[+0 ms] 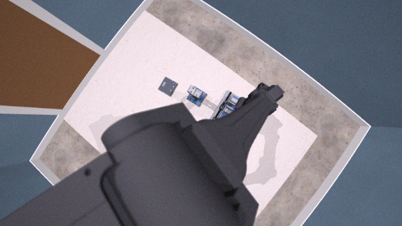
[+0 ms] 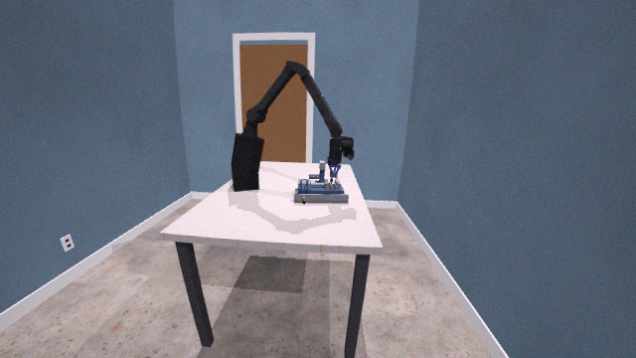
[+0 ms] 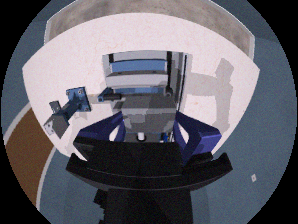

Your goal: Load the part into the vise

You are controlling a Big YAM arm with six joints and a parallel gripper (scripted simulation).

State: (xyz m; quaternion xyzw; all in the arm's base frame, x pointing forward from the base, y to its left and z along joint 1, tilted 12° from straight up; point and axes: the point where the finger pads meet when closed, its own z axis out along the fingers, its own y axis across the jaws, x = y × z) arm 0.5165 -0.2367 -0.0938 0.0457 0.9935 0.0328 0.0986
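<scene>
The part is 1 cm below my hand. Also, from my hand: dark square plate (4 cm behind, 43 cm to the left, 14 cm below).
</scene>
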